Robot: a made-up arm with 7 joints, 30 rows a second.
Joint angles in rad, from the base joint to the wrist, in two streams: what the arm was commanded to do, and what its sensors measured. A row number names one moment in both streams.
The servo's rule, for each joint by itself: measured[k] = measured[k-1] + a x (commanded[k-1-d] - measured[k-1]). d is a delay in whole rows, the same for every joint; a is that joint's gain. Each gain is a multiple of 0.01, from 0.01 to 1. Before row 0 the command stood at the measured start. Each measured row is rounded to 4 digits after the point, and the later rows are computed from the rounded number. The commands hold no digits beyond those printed.
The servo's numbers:
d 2
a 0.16 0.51 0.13 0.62 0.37 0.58 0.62
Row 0, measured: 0.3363, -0.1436, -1.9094, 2.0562, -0.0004, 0.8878, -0.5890
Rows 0 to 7, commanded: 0.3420, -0.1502, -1.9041, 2.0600, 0.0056, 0.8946, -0.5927; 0.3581, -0.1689, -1.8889, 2.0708, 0.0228, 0.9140, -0.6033; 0.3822, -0.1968, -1.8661, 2.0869, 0.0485, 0.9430, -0.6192; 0.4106, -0.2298, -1.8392, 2.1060, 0.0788, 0.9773, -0.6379; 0.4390, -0.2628, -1.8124, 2.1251, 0.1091, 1.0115, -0.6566; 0.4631, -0.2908, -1.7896, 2.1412, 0.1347, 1.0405, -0.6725; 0.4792, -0.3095, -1.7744, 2.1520, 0.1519, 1.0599, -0.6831; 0.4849, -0.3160, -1.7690, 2.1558, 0.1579, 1.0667, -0.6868
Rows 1 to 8, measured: 0.3363, -0.1436, -1.9094, 2.0562, -0.0004, 0.8878, -0.5890; 0.3363, -0.1436, -1.9094, 2.0562, -0.0004, 0.8878, -0.5890; 0.3372, -0.1470, -1.9087, 2.0586, 0.0018, 0.8917, -0.5913; 0.3405, -0.1582, -1.9061, 2.0662, 0.0096, 0.9046, -0.5987; 0.3472, -0.1779, -1.9009, 2.0790, 0.0240, 0.9269, -0.6114; 0.3573, -0.2044, -1.8929, 2.0957, 0.0443, 0.9561, -0.6278; 0.3704, -0.2342, -1.8824, 2.1139, 0.0683, 0.9882, -0.6457; 0.3852, -0.2631, -1.8703, 2.1308, 0.0929, 1.0185, -0.6623
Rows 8 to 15, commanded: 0.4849, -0.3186, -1.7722, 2.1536, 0.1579, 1.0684, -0.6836; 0.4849, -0.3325, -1.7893, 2.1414, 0.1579, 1.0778, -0.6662; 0.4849, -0.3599, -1.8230, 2.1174, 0.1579, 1.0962, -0.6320; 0.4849, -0.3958, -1.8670, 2.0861, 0.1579, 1.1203, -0.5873; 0.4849, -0.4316, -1.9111, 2.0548, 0.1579, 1.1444, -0.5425; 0.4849, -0.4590, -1.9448, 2.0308, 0.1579, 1.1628, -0.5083; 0.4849, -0.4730, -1.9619, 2.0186, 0.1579, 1.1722, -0.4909; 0.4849, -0.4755, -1.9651, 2.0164, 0.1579, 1.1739, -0.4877
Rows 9 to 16, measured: 0.4002, -0.2868, -1.8578, 2.1439, 0.1147, 1.0425, -0.6752; 0.4138, -0.3017, -1.8463, 2.1513, 0.1307, 1.0565, -0.6824; 0.4252, -0.3103, -1.8367, 2.1527, 0.1408, 1.0634, -0.6831; 0.4348, -0.3216, -1.8305, 2.1457, 0.1471, 1.0718, -0.6726; 0.4428, -0.3411, -1.8295, 2.1282, 0.1511, 1.0860, -0.6474; 0.4495, -0.3690, -1.8344, 2.1021, 0.1536, 1.1059, -0.6101; 0.4552, -0.4009, -1.8444, 2.0728, 0.1552, 1.1282, -0.5682; 0.4600, -0.4305, -1.8575, 2.0468, 0.1562, 1.1483, -0.5311
